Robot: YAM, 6 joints.
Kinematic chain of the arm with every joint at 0, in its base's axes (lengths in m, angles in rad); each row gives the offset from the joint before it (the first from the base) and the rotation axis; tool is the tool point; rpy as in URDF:
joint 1: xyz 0 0 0.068 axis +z
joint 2: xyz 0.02 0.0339 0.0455 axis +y
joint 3: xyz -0.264 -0.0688 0 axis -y
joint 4: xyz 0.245 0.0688 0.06 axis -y
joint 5: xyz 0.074 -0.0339 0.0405 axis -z
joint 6: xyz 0.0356 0 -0.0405 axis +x
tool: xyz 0 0 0 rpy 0 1.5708 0
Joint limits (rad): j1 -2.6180..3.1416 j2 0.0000..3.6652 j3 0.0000..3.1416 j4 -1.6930..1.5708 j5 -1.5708..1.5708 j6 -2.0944..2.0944
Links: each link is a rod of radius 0.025 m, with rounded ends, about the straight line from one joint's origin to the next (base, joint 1, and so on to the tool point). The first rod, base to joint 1, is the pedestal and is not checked.
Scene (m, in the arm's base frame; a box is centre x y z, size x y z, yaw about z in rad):
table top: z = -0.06
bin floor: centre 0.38 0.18 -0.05 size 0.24 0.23 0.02 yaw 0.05
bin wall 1: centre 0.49 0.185 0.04 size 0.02 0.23 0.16 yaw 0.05
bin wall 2: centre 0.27 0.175 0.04 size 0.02 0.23 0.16 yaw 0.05
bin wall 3: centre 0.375 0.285 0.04 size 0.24 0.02 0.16 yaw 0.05
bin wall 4: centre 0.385 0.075 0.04 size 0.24 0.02 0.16 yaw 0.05
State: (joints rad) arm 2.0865 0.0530 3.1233 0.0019 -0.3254 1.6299
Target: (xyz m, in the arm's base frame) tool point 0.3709 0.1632 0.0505
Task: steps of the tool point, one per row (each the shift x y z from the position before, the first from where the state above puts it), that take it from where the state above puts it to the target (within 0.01 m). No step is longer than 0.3 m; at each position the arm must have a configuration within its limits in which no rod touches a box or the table.
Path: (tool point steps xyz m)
1: -0.1290 -0.0064 0.2508
2: -0.1282 0.1254 0.2060
3: -0.0601 0.2191 0.1195
4: 0.0390 0.2380 0.0123
5: 0.1190 0.1787 -0.0904
6: 0.1413 0.0713 -0.1649
7: 0.0961 -0.0358 -0.1960
8: 0.0069 -0.0997 -0.1794

